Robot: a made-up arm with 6 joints. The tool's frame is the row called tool. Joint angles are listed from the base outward.
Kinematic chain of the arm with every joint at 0, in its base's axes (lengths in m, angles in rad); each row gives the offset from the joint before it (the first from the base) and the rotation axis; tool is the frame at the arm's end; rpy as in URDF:
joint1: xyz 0 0 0.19 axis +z
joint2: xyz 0 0 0 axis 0.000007 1 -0.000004
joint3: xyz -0.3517 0 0.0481 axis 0.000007 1 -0.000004
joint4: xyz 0.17 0 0.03 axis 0.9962 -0.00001 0.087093
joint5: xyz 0 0 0 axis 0.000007 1 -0.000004
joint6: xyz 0.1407 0 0.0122 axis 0.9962 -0.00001 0.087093
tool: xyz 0 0 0 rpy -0.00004 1.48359 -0.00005
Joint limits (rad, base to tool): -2.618..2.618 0..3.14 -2.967..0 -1.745..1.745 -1.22..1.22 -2.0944..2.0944
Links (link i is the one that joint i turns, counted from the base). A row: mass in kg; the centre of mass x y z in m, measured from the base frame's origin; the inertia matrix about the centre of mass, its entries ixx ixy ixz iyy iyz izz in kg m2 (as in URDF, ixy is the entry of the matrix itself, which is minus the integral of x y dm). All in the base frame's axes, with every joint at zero. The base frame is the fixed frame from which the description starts. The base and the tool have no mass.
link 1: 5.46; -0.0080 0.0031 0.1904; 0.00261 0 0 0.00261 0 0.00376
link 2: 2.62; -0.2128 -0.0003 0.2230; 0.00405 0 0.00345 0.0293 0 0.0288
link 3: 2.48; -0.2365 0.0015 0.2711; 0.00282 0 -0.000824 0.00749 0 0.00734
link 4: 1.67; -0.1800 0.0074 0.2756; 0.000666 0 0.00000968 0.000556 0 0.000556
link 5: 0.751; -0.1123 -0.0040 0.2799; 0.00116 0 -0.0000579 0.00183 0 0.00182
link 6: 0.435; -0.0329 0.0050 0.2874; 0.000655 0 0.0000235 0.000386 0 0.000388
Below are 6 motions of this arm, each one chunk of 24 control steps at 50 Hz.
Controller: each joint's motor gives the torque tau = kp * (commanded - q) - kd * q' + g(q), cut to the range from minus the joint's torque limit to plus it. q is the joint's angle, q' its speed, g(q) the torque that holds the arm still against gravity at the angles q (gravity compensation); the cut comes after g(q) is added. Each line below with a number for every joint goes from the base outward.
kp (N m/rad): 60 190 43 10 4.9 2.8
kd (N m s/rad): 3.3 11 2.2 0.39 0.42 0.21
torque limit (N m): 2.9 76 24 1.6 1.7 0.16
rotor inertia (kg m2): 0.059 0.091 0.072 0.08 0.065 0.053
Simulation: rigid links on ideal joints. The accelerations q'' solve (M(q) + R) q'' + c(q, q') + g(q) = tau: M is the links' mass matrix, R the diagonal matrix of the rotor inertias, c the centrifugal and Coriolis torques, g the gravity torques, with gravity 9.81 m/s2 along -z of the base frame. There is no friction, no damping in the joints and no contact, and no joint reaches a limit. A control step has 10 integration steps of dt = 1/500 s. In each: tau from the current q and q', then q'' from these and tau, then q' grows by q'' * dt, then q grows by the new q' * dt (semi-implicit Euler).
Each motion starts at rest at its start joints. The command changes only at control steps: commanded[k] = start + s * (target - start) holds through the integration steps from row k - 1 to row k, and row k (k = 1, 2, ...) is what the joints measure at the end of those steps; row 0 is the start. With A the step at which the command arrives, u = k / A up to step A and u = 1 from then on. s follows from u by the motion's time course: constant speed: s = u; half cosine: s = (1 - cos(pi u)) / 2; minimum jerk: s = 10 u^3 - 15 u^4 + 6 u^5; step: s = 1 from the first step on.
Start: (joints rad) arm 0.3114 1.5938 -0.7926 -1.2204 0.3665 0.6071
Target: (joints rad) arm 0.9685 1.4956 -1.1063 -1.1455 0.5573 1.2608
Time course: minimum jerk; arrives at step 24
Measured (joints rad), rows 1 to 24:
1: 0.3114 1.5938 -0.7926 -1.2204 0.3665 0.6071
2: 0.3116 1.5938 -0.7927 -1.2204 0.3666 0.6072
3: 0.3123 1.5937 -0.7929 -1.2203 0.3669 0.6073
4: 0.3142 1.5934 -0.7936 -1.2202 0.3679 0.6079
5: 0.3181 1.5929 -0.7952 -1.2198 0.3697 0.6090
6: 0.3250 1.5919 -0.7979 -1.2192 0.3730 0.6111
7: 0.3357 1.5904 -0.8024 -1.2182 0.3780 0.6141
8: 0.3505 1.5882 -0.8092 -1.2166 0.3849 0.6182
9: 0.3695 1.5852 -0.8187 -1.2143 0.3936 0.6232
10: 0.3925 1.5815 -0.8312 -1.2113 0.4041 0.6292
11: 0.4197 1.5770 -0.8471 -1.2075 0.4164 0.6361
12: 0.4509 1.5718 -0.8663 -1.2028 0.4302 0.6441
13: 0.4861 1.5660 -0.8889 -1.1974 0.4455 0.6529
14: 0.5253 1.5598 -0.9143 -1.1914 0.4619 0.6628
15: 0.5684 1.5533 -0.9421 -1.1849 0.4792 0.6736
16: 0.6154 1.5466 -0.9717 -1.1781 0.4971 0.6855
17: 0.6664 1.5401 -1.0021 -1.1714 0.5152 0.6983
18: 0.7213 1.5336 -1.0325 -1.1651 0.5330 0.7122
19: 0.7790 1.5275 -1.0618 -1.1592 0.5498 0.7272
20: 0.8366 1.5218 -1.0890 -1.1540 0.5639 0.7433
21: 0.8910 1.5164 -1.1130 -1.1494 0.5742 0.7603
22: 0.9414 1.5112 -1.1330 -1.1456 0.5803 0.7784
23: 0.9878 1.5062 -1.1483 -1.1427 0.5826 0.7975
24: 1.0301 1.5016 -1.1588 -1.1407 0.5814 0.8177

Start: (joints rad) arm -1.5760 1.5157 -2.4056 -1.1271 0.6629 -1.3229
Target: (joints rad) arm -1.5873 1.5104 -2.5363 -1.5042 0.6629 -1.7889
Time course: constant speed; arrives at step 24
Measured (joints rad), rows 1 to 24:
1: -1.5760 1.5158 -2.4059 -1.1275 0.6629 -1.3231
2: -1.5760 1.5161 -2.4070 -1.1288 0.6630 -1.3239
3: -1.5760 1.5165 -2.4089 -1.1316 0.6632 -1.3256
4: -1.5761 1.5170 -2.4117 -1.1363 0.6635 -1.3285
5: -1.5762 1.5177 -2.4151 -1.1432 0.6638 -1.3326
6: -1.5764 1.5183 -2.4192 -1.1525 0.6640 -1.3380
7: -1.5767 1.5188 -2.4238 -1.1642 0.6643 -1.3447
8: -1.5770 1.5192 -2.4287 -1.1784 0.6646 -1.3526
9: -1.5774 1.5194 -2.4339 -1.1949 0.6648 -1.3618
10: -1.5779 1.5195 -2.4394 -1.2135 0.6650 -1.3723
11: -1.5785 1.5194 -2.4450 -1.2338 0.6652 -1.3840
12: -1.5792 1.5191 -2.4509 -1.2556 0.6653 -1.3970
13: -1.5799 1.5186 -2.4569 -1.2783 0.6654 -1.4113
14: -1.5806 1.5181 -2.4631 -1.3018 0.6654 -1.4268
15: -1.5813 1.5174 -2.4695 -1.3255 0.6654 -1.4436
16: -1.5821 1.5166 -2.4759 -1.3492 0.6654 -1.4617
17: -1.5828 1.5158 -2.4825 -1.3724 0.6653 -1.4810
18: -1.5835 1.5149 -2.4891 -1.3949 0.6652 -1.5016
19: -1.5841 1.5139 -2.4958 -1.4166 0.6651 -1.5235
20: -1.5848 1.5130 -2.5024 -1.4371 0.6649 -1.5466
21: -1.5854 1.5121 -2.5090 -1.4565 0.6647 -1.5710
22: -1.5859 1.5112 -2.5155 -1.4746 0.6645 -1.5967
23: -1.5865 1.5104 -2.5220 -1.4916 0.6643 -1.6236
24: -1.5870 1.5096 -2.5283 -1.5073 0.6640 -1.6516

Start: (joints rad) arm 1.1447 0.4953 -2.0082 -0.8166 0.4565 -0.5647
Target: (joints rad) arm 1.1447 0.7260 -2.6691 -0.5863 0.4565 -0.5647
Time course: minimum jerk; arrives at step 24
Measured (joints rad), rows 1 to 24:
1: 1.1447 0.4953 -2.0082 -0.8166 0.4565 -0.5647
2: 1.1447 0.4954 -2.0085 -0.8165 0.4566 -0.5647
3: 1.1447 0.4958 -2.0097 -0.8164 0.4567 -0.5647
4: 1.1447 0.4969 -2.0126 -0.8159 0.4572 -0.5648
5: 1.1447 0.4990 -2.0186 -0.8148 0.4581 -0.5648
6: 1.1447 0.5026 -2.0287 -0.8129 0.4595 -0.5649
7: 1.1447 0.5080 -2.0441 -0.8098 0.4615 -0.5651
8: 1.1448 0.5156 -2.0657 -0.8052 0.4642 -0.5653
9: 1.1448 0.5256 -2.0941 -0.7987 0.4675 -0.5656
10: 1.1449 0.5378 -2.1292 -0.7901 0.4712 -0.5660
11: 1.1450 0.5522 -2.1707 -0.7793 0.4750 -0.5663
12: 1.1451 0.5684 -2.2177 -0.7661 0.4787 -0.5667
13: 1.1453 0.5860 -2.2689 -0.7506 0.4819 -0.5671
14: 1.1455 0.6043 -2.3226 -0.7329 0.4844 -0.5675
15: 1.1457 0.6229 -2.3772 -0.7134 0.4859 -0.5678
16: 1.1459 0.6410 -2.4307 -0.6923 0.4862 -0.5680
17: 1.1461 0.6581 -2.4815 -0.6703 0.4853 -0.5681
18: 1.1463 0.6738 -2.5280 -0.6478 0.4831 -0.5681
19: 1.1464 0.6875 -2.5691 -0.6255 0.4798 -0.5680
20: 1.1465 0.6991 -2.6040 -0.6040 0.4755 -0.5677
21: 1.1464 0.7085 -2.6321 -0.5839 0.4703 -0.5674
22: 1.1463 0.7155 -2.6535 -0.5660 0.4646 -0.5669
23: 1.1461 0.7204 -2.6682 -0.5507 0.4584 -0.5664
24: 1.1458 0.7234 -2.6772 -0.5385 0.4522 -0.5658

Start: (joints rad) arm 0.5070 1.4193 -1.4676 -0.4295 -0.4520 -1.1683
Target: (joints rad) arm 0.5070 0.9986 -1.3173 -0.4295 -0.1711 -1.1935
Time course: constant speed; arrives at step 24
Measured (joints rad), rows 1 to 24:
1: 0.5070 1.4186 -1.4667 -0.4295 -0.4517 -1.1683
2: 0.5069 1.4160 -1.4636 -0.4295 -0.4507 -1.1684
3: 0.5068 1.4111 -1.4581 -0.4295 -0.4485 -1.1685
4: 0.5066 1.4034 -1.4501 -0.4296 -0.4448 -1.1687
5: 0.5064 1.3930 -1.4404 -0.4299 -0.4393 -1.1690
6: 0.5063 1.3800 -1.4297 -0.4302 -0.4320 -1.1694
7: 0.5062 1.3648 -1.4188 -0.4307 -0.4228 -1.1699
8: 0.5061 1.3476 -1.4084 -0.4313 -0.4119 -1.1705
9: 0.5061 1.3290 -1.3992 -0.4320 -0.3994 -1.1713
10: 0.5062 1.3092 -1.3915 -0.4327 -0.3857 -1.1722
11: 0.5063 1.2887 -1.3855 -0.4334 -0.3711 -1.1732
12: 0.5065 1.2677 -1.3812 -0.4340 -0.3559 -1.1742
13: 0.5066 1.2465 -1.3784 -0.4345 -0.3405 -1.1754
14: 0.5067 1.2253 -1.3768 -0.4347 -0.3253 -1.1766
15: 0.5068 1.2043 -1.3760 -0.4347 -0.3105 -1.1779
16: 0.5069 1.1836 -1.3756 -0.4344 -0.2965 -1.1792
17: 0.5069 1.1632 -1.3753 -0.4338 -0.2832 -1.1806
18: 0.5070 1.1432 -1.3745 -0.4330 -0.2709 -1.1820
19: 0.5070 1.1236 -1.3732 -0.4320 -0.2597 -1.1833
20: 0.5070 1.1044 -1.3710 -0.4307 -0.2494 -1.1847
21: 0.5070 1.0857 -1.3678 -0.4294 -0.2399 -1.1861
22: 0.5071 1.0673 -1.3636 -0.4281 -0.2312 -1.1874
23: 0.5071 1.0493 -1.3584 -0.4268 -0.2231 -1.1887
24: 0.5071 1.0317 -1.3523 -0.4256 -0.2154 -1.1900

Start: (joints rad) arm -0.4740 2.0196 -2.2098 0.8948 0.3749 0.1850
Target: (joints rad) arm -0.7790 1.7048 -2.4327 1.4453 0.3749 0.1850
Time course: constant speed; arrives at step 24
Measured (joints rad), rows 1 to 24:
1: -0.4742 2.0192 -2.2094 0.8954 0.3751 0.1850
2: -0.4750 2.0178 -2.2085 0.8974 0.3758 0.1850
3: -0.4767 2.0151 -2.2071 0.9017 0.3772 0.1849
4: -0.4797 2.0108 -2.2057 0.9088 0.3796 0.1849
5: -0.4840 2.0051 -2.2050 0.9192 0.3831 0.1848
6: -0.4899 1.9979 -2.2055 0.9331 0.3876 0.1848
7: -0.4974 1.9892 -2.2076 0.9505 0.3931 0.1847
8: -0.5067 1.9791 -2.2117 0.9714 0.3993 0.1846
9: -0.5178 1.9678 -2.2178 0.9956 0.4060 0.1846
10: -0.5308 1.9554 -2.2262 1.0226 0.4128 0.1845
11: -0.5455 1.9419 -2.2365 1.0522 0.4194 0.1845
12: -0.5620 1.9276 -2.2486 1.0837 0.4254 0.1845
13: -0.5799 1.9125 -2.2623 1.1167 0.4304 0.1846
14: -0.5992 1.8968 -2.2772 1.1505 0.4341 0.1847
15: -0.6195 1.8806 -2.2929 1.1848 0.4361 0.1848
16: -0.6406 1.8640 -2.3091 1.2189 0.4363 0.1850
17: -0.6620 1.8471 -2.3255 1.2524 0.4345 0.1852
18: -0.6833 1.8301 -2.3419 1.2850 0.4306 0.1854
19: -0.7041 1.8131 -2.3579 1.3164 0.4247 0.1856
20: -0.7241 1.7962 -2.3735 1.3462 0.4169 0.1859
21: -0.7427 1.7794 -2.3885 1.3744 0.4074 0.1861
22: -0.7598 1.7629 -2.4028 1.4008 0.3966 0.1863
23: -0.7750 1.7467 -2.4164 1.4256 0.3848 0.1865
24: -0.7884 1.7309 -2.4292 1.4487 0.3724 0.1867

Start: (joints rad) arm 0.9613 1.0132 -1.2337 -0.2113 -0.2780 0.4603
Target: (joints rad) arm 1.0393 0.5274 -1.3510 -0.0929 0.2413 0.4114
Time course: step
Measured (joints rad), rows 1 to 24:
1: 0.9660 0.9964 -1.2270 -0.2085 -0.2650 0.4597
2: 0.9779 0.9523 -1.2134 -0.2012 -0.2307 0.4579
3: 0.9925 0.8893 -1.2028 -0.1903 -0.1797 0.4552
4: 1.0058 0.8161 -1.2030 -0.1767 -0.1171 0.4516
5: 1.0166 0.7403 -1.2179 -0.1609 -0.0479 0.4474
6: 1.0250 0.6680 -1.2477 -0.1435 0.0230 0.4427
7: 1.0313 0.6032 -1.2898 -0.1252 0.0916 0.4377
8: 1.0362 0.5484 -1.3399 -0.1069 0.1543 0.4326
9: 1.0400 0.5042 -1.3931 -0.0893 0.2083 0.4275
10: 1.0430 0.4702 -1.4444 -0.0732 0.2520 0.4225
11: 1.0453 0.4453 -1.4895 -0.0591 0.2843 0.4179
12: 1.0470 0.4282 -1.5254 -0.0474 0.3051 0.4135
13: 1.0483 0.4178 -1.5502 -0.0386 0.3150 0.4096
14: 1.0490 0.4131 -1.5632 -0.0327 0.3151 0.4061
15: 1.0494 0.4132 -1.5651 -0.0297 0.3069 0.4031
16: 1.0494 0.4177 -1.5570 -0.0296 0.2921 0.4006
17: 1.0490 0.4260 -1.5408 -0.0321 0.2728 0.3986
18: 1.0483 0.4375 -1.5185 -0.0371 0.2506 0.3970
19: 1.0473 0.4515 -1.4919 -0.0440 0.2275 0.3960
20: 1.0461 0.4673 -1.4629 -0.0524 0.2051 0.3953
21: 1.0446 0.4841 -1.4331 -0.0619 0.1848 0.3951
22: 1.0430 0.5010 -1.4039 -0.0719 0.1677 0.3953
23: 1.0413 0.5171 -1.3762 -0.0821 0.1547 0.3957
24: 1.0396 0.5318 -1.3510 -0.0919 0.1465 0.3965

